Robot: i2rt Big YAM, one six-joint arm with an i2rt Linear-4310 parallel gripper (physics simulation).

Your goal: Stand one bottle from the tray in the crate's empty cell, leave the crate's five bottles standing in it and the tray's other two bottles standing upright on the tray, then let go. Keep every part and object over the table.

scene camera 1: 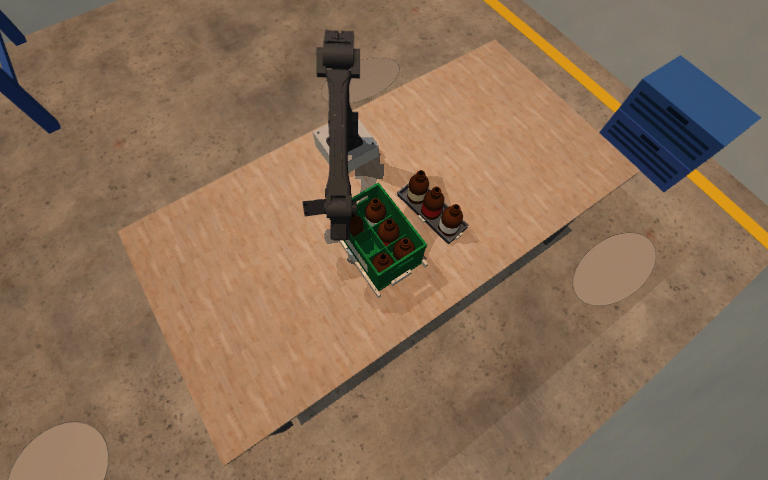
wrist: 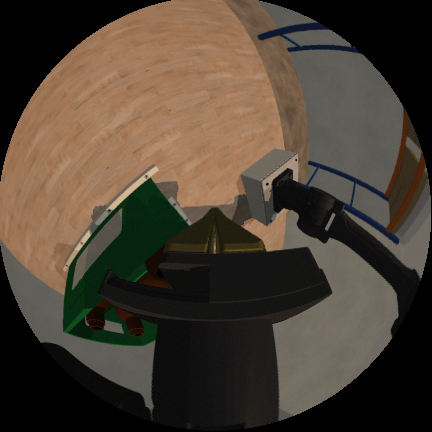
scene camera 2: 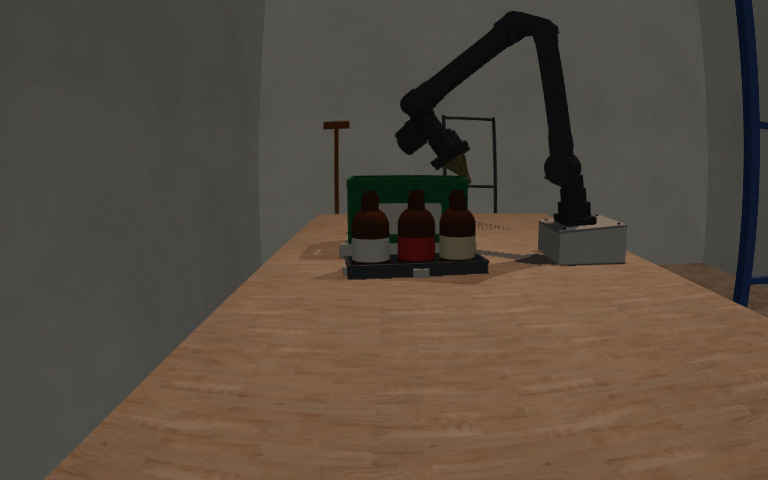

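Where they show: gripper, fingertip midpoint: (wrist: 214,212) (scene camera 2: 470,183); arm's base, origin of the base link: (wrist: 281,189) (scene camera 2: 574,221).
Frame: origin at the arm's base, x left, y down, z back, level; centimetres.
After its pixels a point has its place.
The green crate (scene camera 1: 402,215) @(z -41.6, x -2.3, y -9.3 cm) (scene camera 2: 407,189) (wrist: 135,215) @(z -31.2, x -20.5, y -3.3 cm) holds five brown bottles, standing, with an empty cell (scene camera 1: 369,246) @(z -39.1, x -13.6, y 7.4 cm) on its left long side. One crate bottle (scene camera 1: 355,225) @(z -34.3, x -15.9, y -4.3 cm) is partly hidden by the arm. The dark tray (scene camera 1: 436,228) @(z -46.9, x 10.3, y 5.5 cm) (scene camera 2: 385,270) @(z -45.2, x 20.0, y 6.7 cm) holds three upright bottles: cream-labelled (scene camera 1: 417,186) @(z -32.7, x 10.8, y -3.4 cm) (scene camera 2: 457,226) @(z -31.4, x 16.7, y -1.1 cm), red-labelled (scene camera 1: 432,202) @(z -40.8, x 11.4, y -3.5 cm) (scene camera 2: 416,229) @(z -39.3, x 17.3, y -0.6 cm) and white-labelled (scene camera 1: 451,219) @(z -49.7, x 12.9, y -3.6 cm) (scene camera 2: 370,229) @(z -48.0, x 18.7, y -0.9 cm). My gripper (scene camera 2: 469,181) @(z -24.5, x -17.4, y -7.6 cm) (wrist: 214,212) @(z -24.5, x -17.4, y -7.6 cm) is shut and empty, tilted, its tips beside the crate's upper base-side corner in scene camera 2. The arm hides the tips in scene camera 1.
The robot's grey base block (scene camera 1: 365,153) @(z -7.4, x 4.7, y 1.8 cm) (scene camera 2: 583,243) @(z -1.2, x 10.6, y 3.5 cm) (wrist: 262,187) @(z -7.8, x -5.8, y 0.7 cm) stands behind the crate and tray. The crate stands close beside the tray. Pale strips (scene camera 1: 362,270) @(z -46.2, x -20.9, y 5.1 cm) lie along the crate's outer side. A blue cabinet (scene camera 1: 679,124) stands off the table (scene camera 1: 254,339) @(z -46.3, x -62.6, y 8.2 cm).
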